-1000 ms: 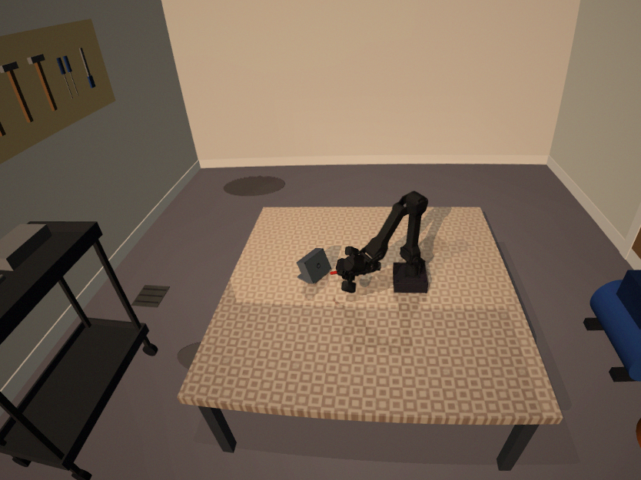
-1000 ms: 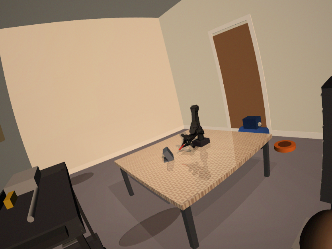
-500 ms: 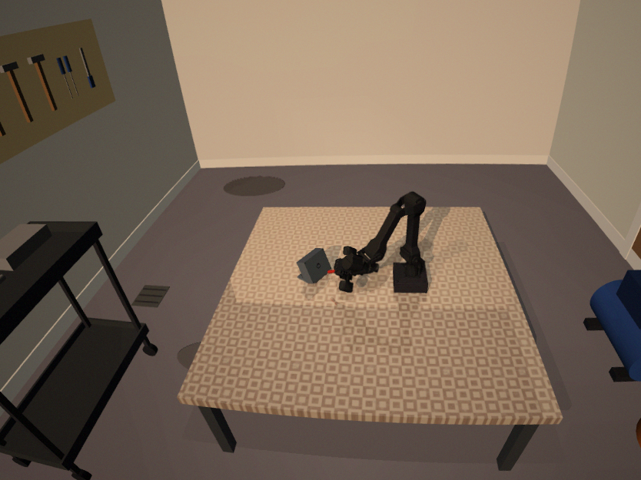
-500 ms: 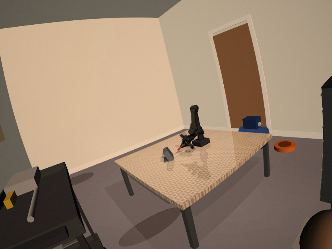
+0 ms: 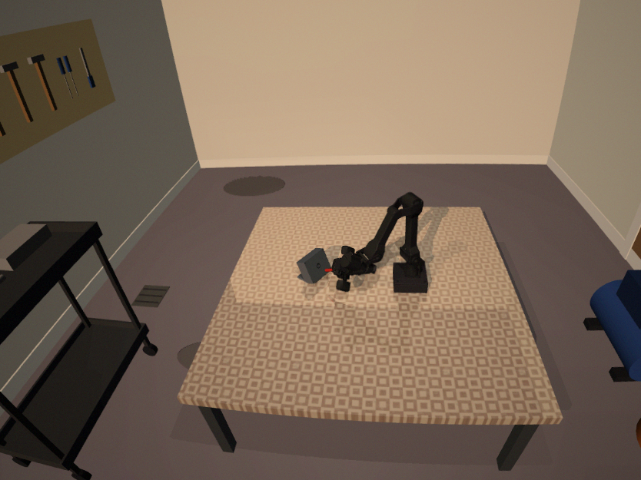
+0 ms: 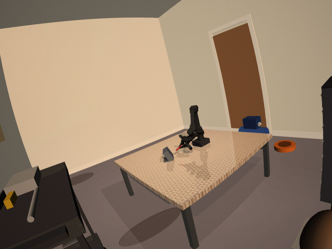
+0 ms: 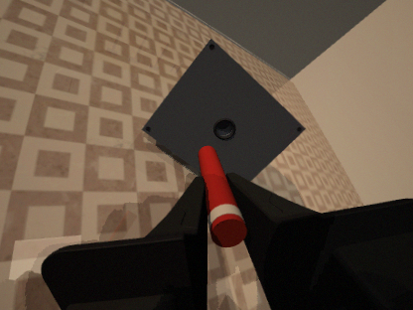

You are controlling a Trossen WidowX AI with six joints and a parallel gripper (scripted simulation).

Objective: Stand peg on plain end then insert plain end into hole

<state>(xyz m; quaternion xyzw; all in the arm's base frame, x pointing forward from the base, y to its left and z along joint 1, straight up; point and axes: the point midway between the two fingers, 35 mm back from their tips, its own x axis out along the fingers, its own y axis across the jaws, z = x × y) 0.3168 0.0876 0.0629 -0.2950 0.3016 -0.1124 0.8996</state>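
Right now the grey sloped panel is 100 mm ahead of my gripper tip, 70 mm to the right of it and 40 mm below it. Also, from my gripper tip: red peg: 10 mm to the left, 10 mm behind, 10 mm above.
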